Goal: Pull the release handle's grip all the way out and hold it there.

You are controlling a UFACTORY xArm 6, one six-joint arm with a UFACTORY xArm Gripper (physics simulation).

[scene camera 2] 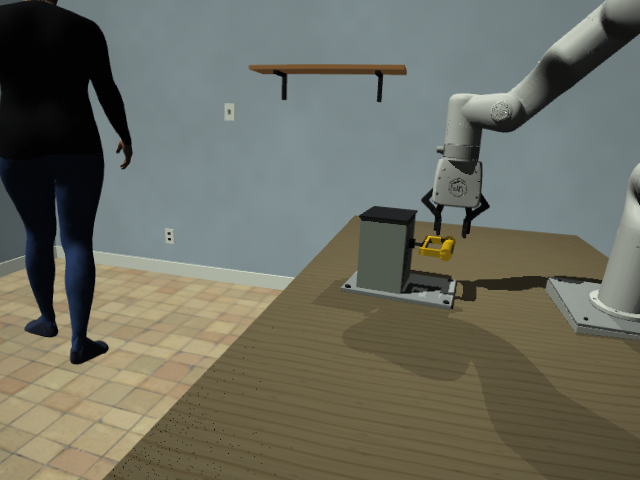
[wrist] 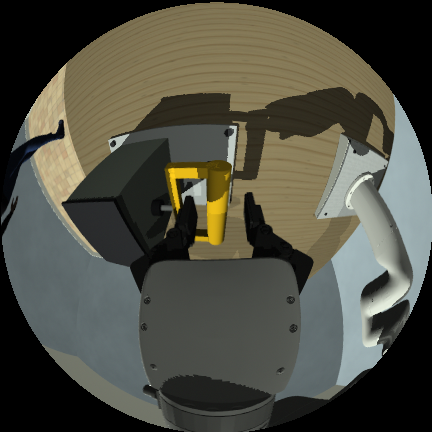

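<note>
The release handle's yellow grip (scene camera 2: pixel 447 248) (wrist: pixel 217 210) is a round bar on a yellow frame. It stands out from the side of a grey box with a black top (scene camera 2: pixel 383 253) (wrist: pixel 120 190), joined to it by a short dark rod. My gripper (scene camera 2: pixel 451 234) (wrist: pixel 219 203) is open and points down, with nothing between its fingers. In the scene view its fingertips are just above the height of the grip. In the wrist view the bar shows between the two fingers, closer to the left one, which covers part of the yellow frame.
The box stands on a light grey base plate (scene camera 2: pixel 429 300) (wrist: pixel 231 165) on the wooden table (scene camera 2: pixel 289 392) (wrist: pixel 225 60). The arm's own base plate (scene camera 2: pixel 581 315) (wrist: pixel 332 182) is at the right. A wall shelf (scene camera 2: pixel 328 68) hangs behind. A person (scene camera 2: pixel 51 103) stands at the left, beyond the table.
</note>
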